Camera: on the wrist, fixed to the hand. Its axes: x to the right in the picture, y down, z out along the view.
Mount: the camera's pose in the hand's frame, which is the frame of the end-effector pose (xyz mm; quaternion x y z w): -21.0 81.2 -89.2 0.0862 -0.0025 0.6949 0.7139
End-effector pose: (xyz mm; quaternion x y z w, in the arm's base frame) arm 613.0 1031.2 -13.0 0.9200 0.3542 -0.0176 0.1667
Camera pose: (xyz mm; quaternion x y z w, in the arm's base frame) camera 643.0 989.8 98.2 0.9173 -0.3884 0.0704 0.0528
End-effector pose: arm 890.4 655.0 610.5 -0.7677 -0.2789 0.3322 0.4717
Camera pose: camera 955.6 558.9 571.6 -0.7004 0.3618 0.5909 0.1714
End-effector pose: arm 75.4 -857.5 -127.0 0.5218 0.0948 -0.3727 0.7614
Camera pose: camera 136.6 -756.1 -96.0 0.5031 -0.3290 0.2536 0.7579
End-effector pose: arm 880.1 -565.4 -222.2 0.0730 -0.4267 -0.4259 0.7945
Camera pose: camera 990.3 -521.1 -252.0 -0.1770 -0.3940 0.2846 0.8558
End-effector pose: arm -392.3 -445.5 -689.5 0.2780 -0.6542 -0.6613 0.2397
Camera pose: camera -320.0 -498.9 -606.4 -0.2371 -0.7178 -0.2498 0.6051
